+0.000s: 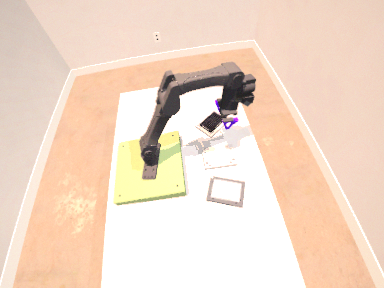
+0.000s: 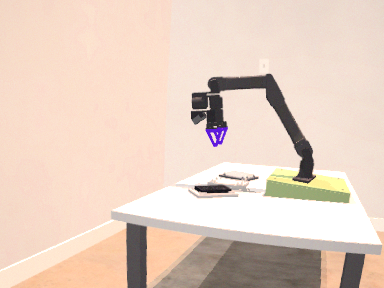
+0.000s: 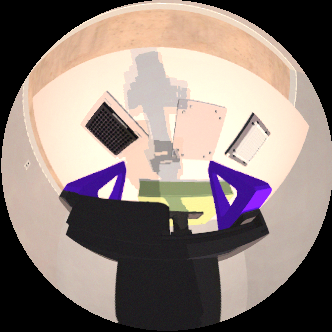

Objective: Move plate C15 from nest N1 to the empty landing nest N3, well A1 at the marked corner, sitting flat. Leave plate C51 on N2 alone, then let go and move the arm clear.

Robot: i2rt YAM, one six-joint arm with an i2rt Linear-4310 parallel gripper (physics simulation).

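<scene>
A black plate [image 1: 212, 122] [image 2: 213, 188] [image 3: 112, 129] sits in a light nest [image 1: 213, 134] [image 2: 215, 195] [image 3: 125, 111], turned at an angle. A white plate [image 1: 226, 190] [image 2: 239, 175] [image 3: 251, 142] sits in a dark grey nest [image 1: 210, 189] [image 3: 241, 131]. Between them lies an empty light nest [image 1: 220, 161] [image 2: 229, 182] [image 3: 200, 127] with small corner posts. I cannot read labels or tell which plate is C15, nor see the A1 marks. My gripper [image 1: 225, 116] [image 2: 216, 145] [image 3: 166, 164] is open and empty, pointing down, high above the table on the black plate's side.
The arm stands on a thick green base block [image 1: 150, 187] [image 2: 305, 191] [image 3: 165, 188], beside the nests. The white table [image 1: 200, 240] [image 2: 240, 220] carries everything. The arm's shadow falls across the table near the empty nest.
</scene>
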